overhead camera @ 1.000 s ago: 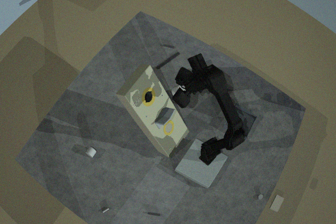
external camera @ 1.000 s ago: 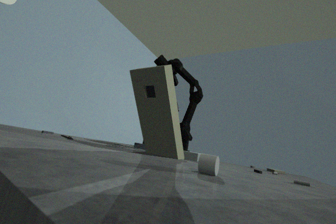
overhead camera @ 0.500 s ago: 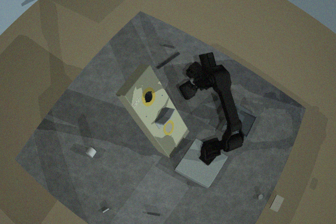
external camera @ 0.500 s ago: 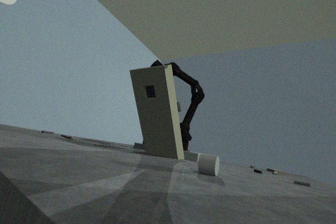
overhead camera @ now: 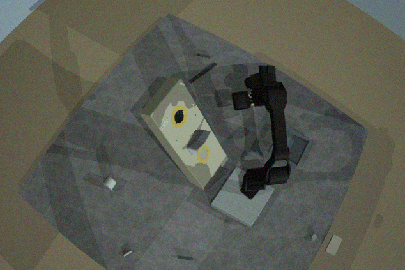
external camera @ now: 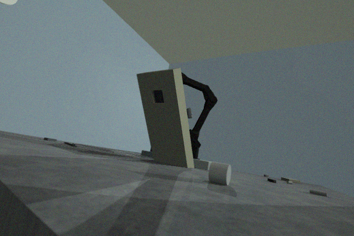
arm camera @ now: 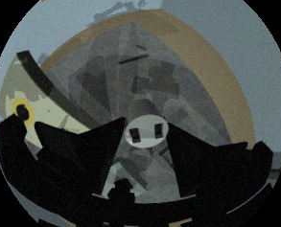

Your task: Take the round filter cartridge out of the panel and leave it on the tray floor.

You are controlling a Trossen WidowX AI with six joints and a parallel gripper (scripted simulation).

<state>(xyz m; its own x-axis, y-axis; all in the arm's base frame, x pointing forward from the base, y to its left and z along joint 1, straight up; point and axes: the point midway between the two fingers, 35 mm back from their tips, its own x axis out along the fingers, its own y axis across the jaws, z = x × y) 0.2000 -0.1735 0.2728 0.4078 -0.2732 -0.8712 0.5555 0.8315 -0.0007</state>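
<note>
Now: the grey tray 270 mm below my gripper tip, 230 mm behind it and 110 mm to the right of it. The rest, counted from my gripper tip: round filter cartridge: right at my gripper tip.
</note>
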